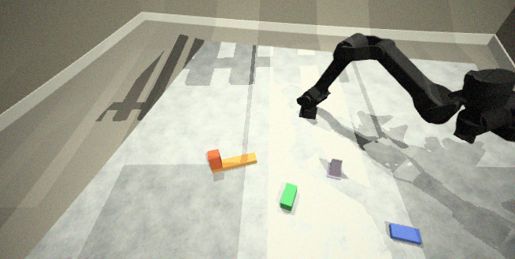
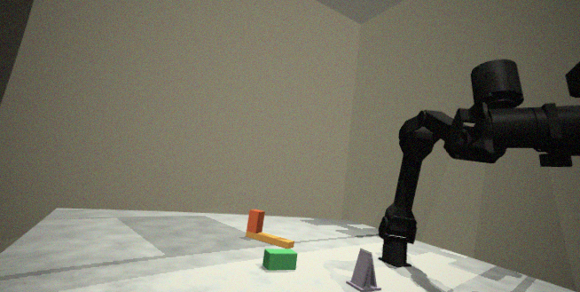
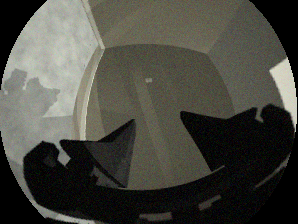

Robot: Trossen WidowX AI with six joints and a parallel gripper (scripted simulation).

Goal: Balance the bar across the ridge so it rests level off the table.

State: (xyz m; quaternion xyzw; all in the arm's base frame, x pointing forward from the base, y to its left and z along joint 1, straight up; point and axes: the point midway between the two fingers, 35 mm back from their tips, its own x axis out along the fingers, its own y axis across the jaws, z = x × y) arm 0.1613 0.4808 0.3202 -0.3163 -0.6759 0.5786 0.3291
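Right now my gripper tip is 230 mm short of the green block, 510 mm to the left of it and 310 mm above it. The rest, counted from my gripper tip: blue flat block (250 mm ahead, 200 mm to the right, 310 mm below).
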